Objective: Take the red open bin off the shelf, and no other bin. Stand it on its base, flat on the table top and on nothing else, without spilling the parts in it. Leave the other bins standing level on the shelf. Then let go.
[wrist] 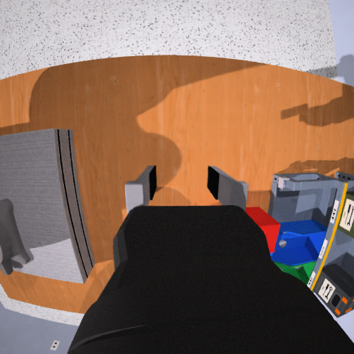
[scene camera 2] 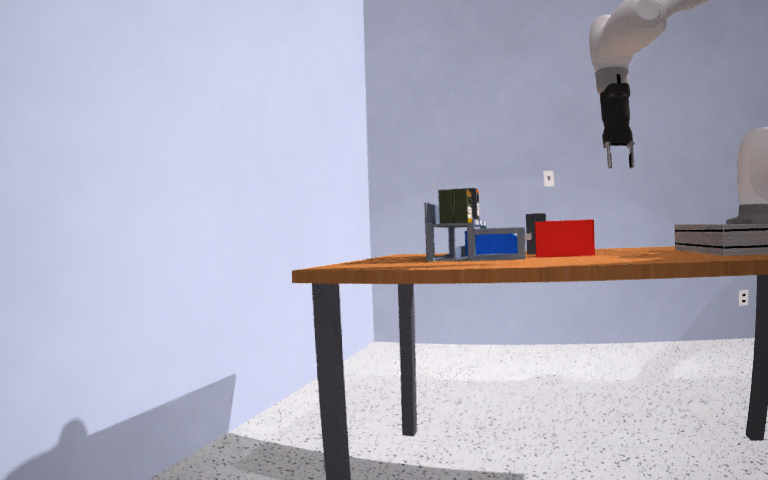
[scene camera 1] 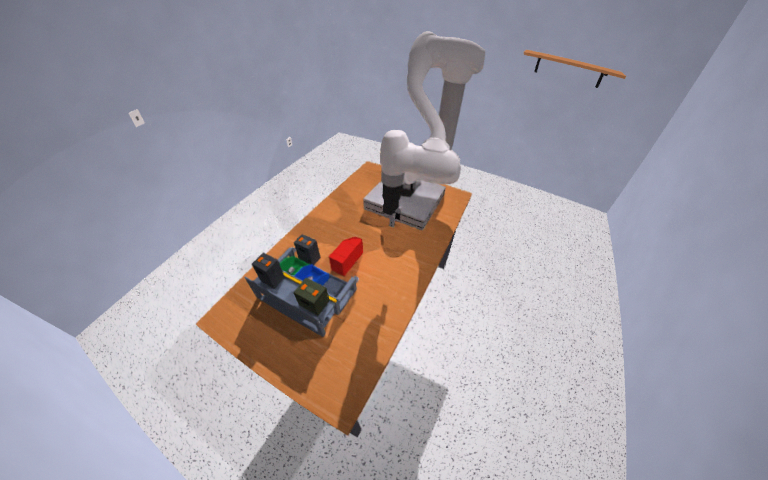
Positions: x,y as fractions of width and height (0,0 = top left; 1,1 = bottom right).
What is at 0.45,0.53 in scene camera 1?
A red bin.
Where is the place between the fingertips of my gripper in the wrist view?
At 0.51,0.50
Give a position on a blue bin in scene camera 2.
At 0.64,0.51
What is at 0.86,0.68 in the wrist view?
A blue bin.
